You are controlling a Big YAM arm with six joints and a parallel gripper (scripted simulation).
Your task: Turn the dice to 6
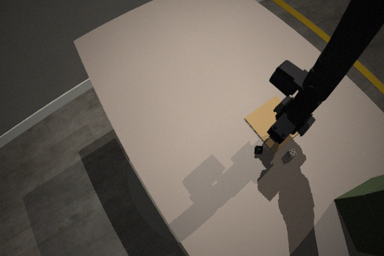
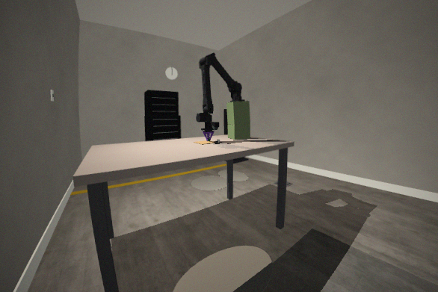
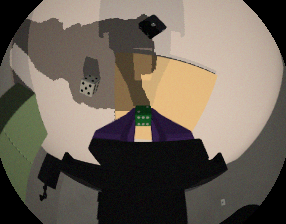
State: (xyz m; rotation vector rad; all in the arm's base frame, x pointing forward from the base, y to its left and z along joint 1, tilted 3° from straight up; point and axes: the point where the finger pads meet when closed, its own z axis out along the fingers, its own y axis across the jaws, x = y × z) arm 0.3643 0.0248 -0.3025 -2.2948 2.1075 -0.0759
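Now: hand right at the green die. From my hand the other things lie so: black die (11 cm to the left, 1 cm below); then tan mat (3 cm ahead, 2 cm below); then white die (7 cm behind, 3 cm to the left, 1 cm below).
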